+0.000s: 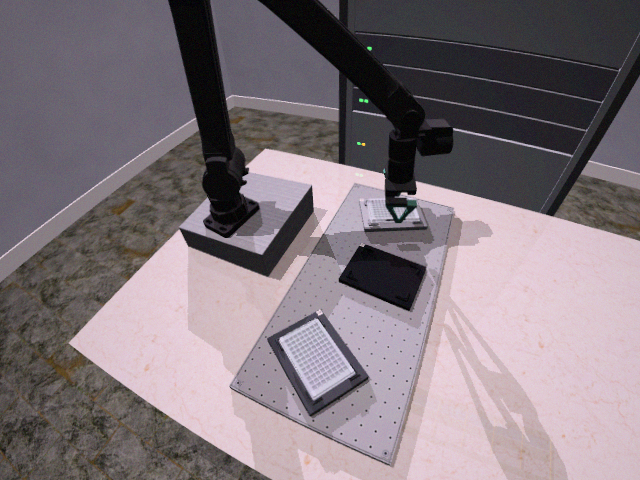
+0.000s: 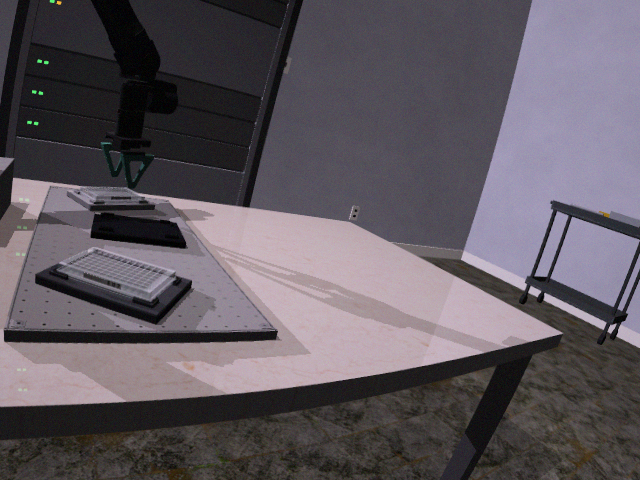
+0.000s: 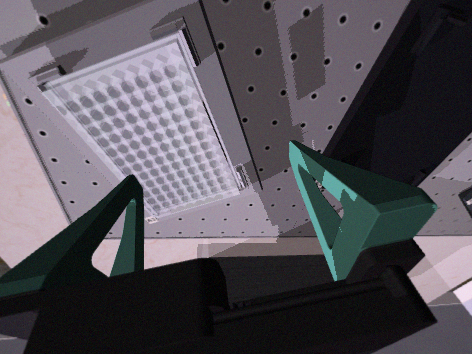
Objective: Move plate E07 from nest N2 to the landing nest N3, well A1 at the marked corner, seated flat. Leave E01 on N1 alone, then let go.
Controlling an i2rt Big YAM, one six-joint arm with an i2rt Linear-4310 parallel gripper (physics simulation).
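Plate E07 (image 1: 379,210) (image 2: 105,193) (image 3: 145,120), clear with a grid of wells, lies on the far light grey nest N2 (image 1: 387,226) (image 2: 124,207) (image 3: 225,115). Its label cannot be read now. My gripper (image 1: 397,219) (image 2: 124,180) (image 3: 213,164) is open and empty, its green fingers wide apart above E07. Landing nest N3 (image 1: 382,276) (image 2: 136,229) (image 3: 400,100) is black and holds no plate; a small white tag (image 1: 362,245) marks one corner. Plate E01 (image 1: 316,356) (image 2: 116,273) sits on the near dark nest N1 (image 1: 336,393) (image 2: 93,295).
The nests stand on a perforated grey board (image 1: 258,372) (image 2: 232,322) (image 3: 237,22) on the table. The arm's base is on a grey block (image 1: 279,191) beside it. A dark cabinet (image 1: 465,170) (image 2: 206,180) stands behind the table. A cart (image 2: 594,219) stands off to the right.
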